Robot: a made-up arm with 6 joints.
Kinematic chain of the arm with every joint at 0, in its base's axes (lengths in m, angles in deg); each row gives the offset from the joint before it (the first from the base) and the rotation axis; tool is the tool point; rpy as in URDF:
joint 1: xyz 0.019 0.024 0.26 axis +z
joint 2: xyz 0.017 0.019 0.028 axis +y
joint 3: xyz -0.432 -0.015 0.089 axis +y
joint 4: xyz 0.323 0.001 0.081 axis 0.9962 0 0.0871
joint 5: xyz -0.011 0 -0.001 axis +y
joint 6: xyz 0.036 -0.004 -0.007 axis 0.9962 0 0.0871
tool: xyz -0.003 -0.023 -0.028 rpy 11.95 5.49 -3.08
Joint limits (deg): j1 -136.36..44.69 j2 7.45..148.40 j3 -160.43..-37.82 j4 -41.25..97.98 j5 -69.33..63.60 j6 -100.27..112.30
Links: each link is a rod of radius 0.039 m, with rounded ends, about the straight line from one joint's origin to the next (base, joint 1, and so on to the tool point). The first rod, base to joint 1, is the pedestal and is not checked.
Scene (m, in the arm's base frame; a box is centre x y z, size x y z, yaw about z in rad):
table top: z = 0
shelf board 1: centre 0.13 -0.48 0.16 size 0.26 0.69 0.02 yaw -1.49
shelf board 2: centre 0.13 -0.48 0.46 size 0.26 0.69 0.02 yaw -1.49
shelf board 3: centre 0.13 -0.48 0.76 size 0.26 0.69 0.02 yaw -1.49
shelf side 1: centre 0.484 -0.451 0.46 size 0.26 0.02 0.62 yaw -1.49
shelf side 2: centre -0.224 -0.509 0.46 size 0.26 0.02 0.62 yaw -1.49
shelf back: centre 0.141 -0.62 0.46 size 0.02 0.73 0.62 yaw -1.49
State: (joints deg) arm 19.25 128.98 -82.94 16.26 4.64 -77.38
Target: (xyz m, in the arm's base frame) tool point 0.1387 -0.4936 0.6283
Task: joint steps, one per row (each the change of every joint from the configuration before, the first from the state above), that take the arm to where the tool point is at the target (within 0.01 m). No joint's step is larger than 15 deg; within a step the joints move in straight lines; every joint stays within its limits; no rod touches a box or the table.
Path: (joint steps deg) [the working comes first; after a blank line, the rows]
Joints at the target: -73.63 100.89 -77.41 16.00 3.73 -75.32
Straight joint move there: touches shelf side 1.

1: -13.83 -9.93 6.76 0.73 0.49 1.09
2: -13.82 -9.92 6.76 0.73 0.48 1.10
3: -13.83 -9.93 6.77 0.73 0.49 1.09
4: -13.83 -9.92 6.76 0.73 0.49 1.09
5: -13.83 -9.93 6.76 0.73 0.48 1.09
6: -13.82 -9.93 6.76 0.73 0.49 1.10
7: -3.31 10.49 -11.68 -1.55 -1.27 -1.50
8: -3.31 10.49 -11.68 -1.54 -1.28 -1.50
9: -3.30 10.49 -11.68 -1.55 -1.28 -1.50

